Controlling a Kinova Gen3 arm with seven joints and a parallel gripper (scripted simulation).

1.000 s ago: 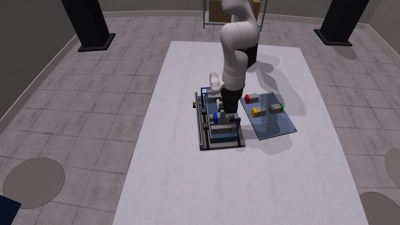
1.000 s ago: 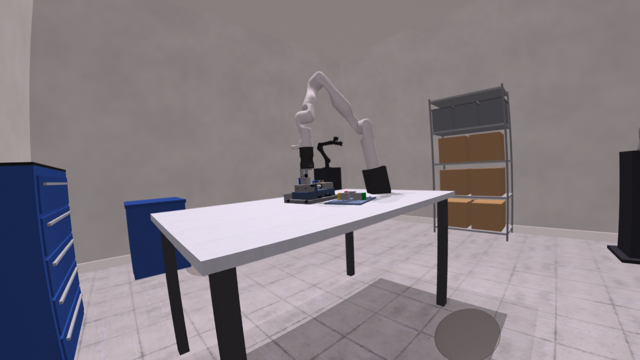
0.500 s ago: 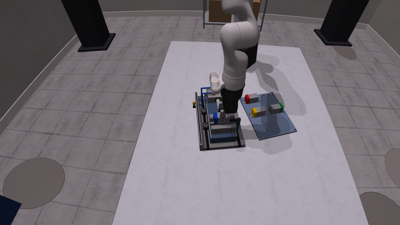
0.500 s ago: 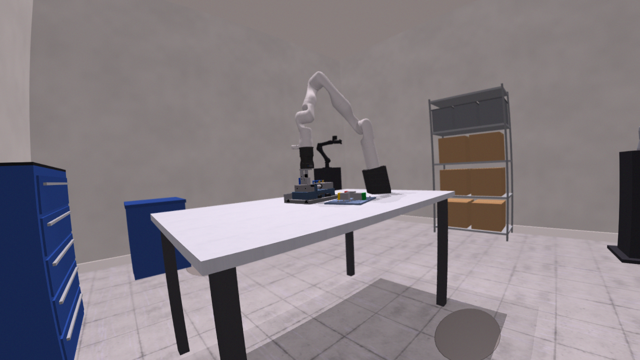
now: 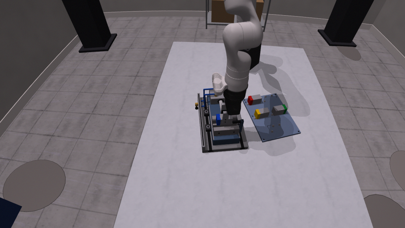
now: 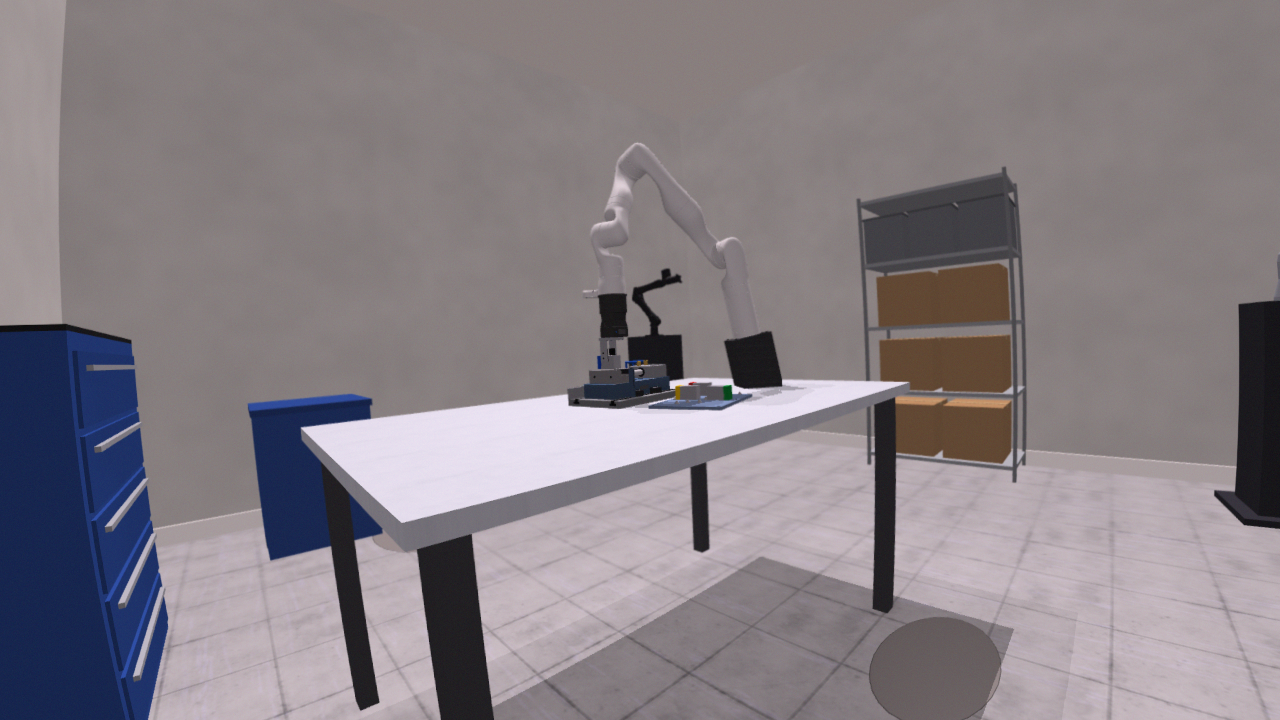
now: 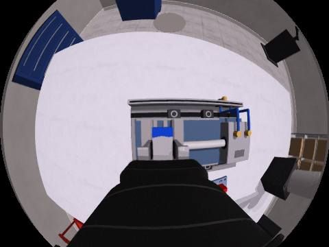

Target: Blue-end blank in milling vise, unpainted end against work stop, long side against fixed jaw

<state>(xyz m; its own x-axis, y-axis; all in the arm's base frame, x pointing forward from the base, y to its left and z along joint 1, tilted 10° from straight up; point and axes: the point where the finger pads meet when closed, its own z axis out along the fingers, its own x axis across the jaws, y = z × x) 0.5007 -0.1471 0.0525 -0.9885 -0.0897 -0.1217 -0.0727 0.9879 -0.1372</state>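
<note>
The blue-ended blank lies 20 mm below my hand. Round my hand: vise base rail 70 mm behind, 90 mm to the right, 100 mm below; work stop rod 10 mm behind, 50 mm to the left, 50 mm below; fixed jaw 30 mm ahead, 10 mm to the left, 60 mm below.
</note>
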